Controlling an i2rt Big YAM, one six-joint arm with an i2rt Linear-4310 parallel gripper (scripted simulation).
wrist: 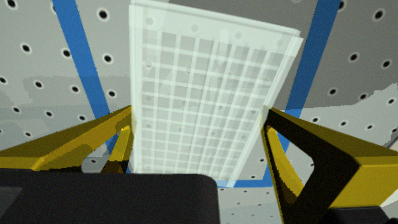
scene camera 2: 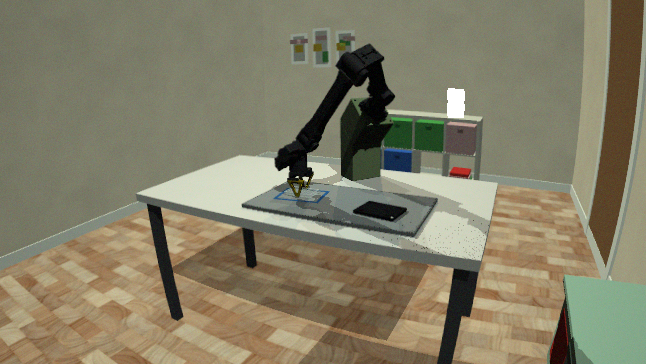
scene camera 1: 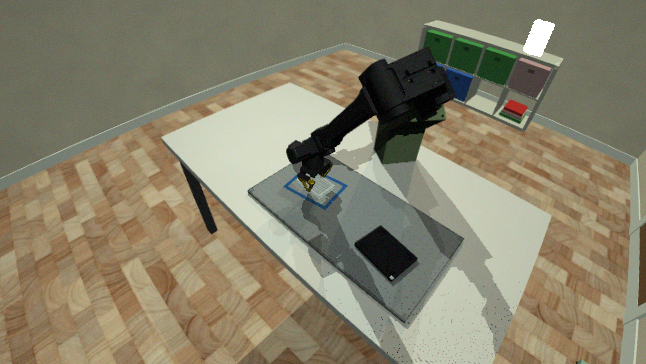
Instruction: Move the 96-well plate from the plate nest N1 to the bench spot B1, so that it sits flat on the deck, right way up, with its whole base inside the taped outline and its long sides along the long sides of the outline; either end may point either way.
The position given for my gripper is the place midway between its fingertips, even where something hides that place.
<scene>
In view: my gripper (wrist: 197, 112) and a 96-well plate (wrist: 205, 97).
</scene>
